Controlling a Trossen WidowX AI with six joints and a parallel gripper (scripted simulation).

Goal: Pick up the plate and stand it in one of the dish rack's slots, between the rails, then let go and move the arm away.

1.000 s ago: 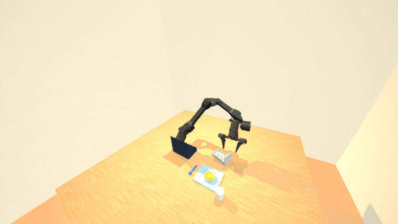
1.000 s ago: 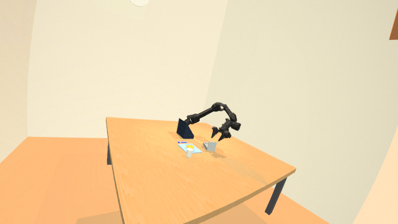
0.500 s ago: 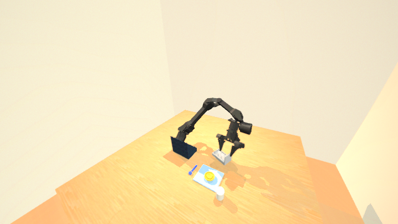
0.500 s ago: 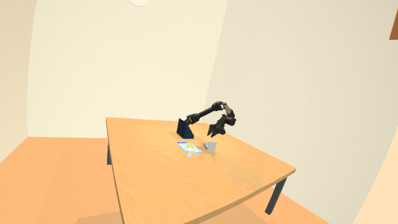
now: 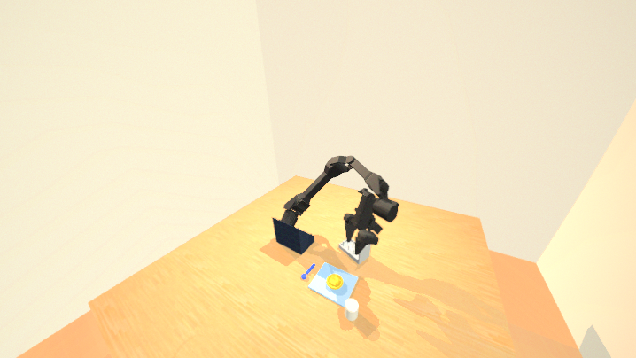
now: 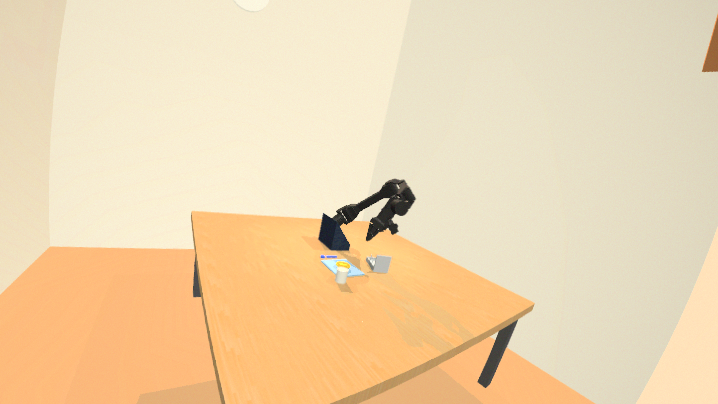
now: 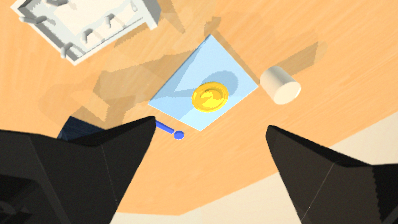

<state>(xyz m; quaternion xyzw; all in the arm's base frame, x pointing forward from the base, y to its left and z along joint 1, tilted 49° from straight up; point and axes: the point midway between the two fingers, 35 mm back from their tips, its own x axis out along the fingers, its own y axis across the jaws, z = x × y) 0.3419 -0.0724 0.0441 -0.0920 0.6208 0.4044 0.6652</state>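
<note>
Right now my gripper tip is 120 mm above the yellow plate, 70 mm to the left of it and 30 mm past it. Round my gripper tip: light blue mat 140 mm below, 70 mm to the right, 40 mm behind; then dish rack 120 mm to the left, 120 mm below, 30 mm behind; then white cup 140 mm to the right, 120 mm below, 60 mm ahead.
</note>
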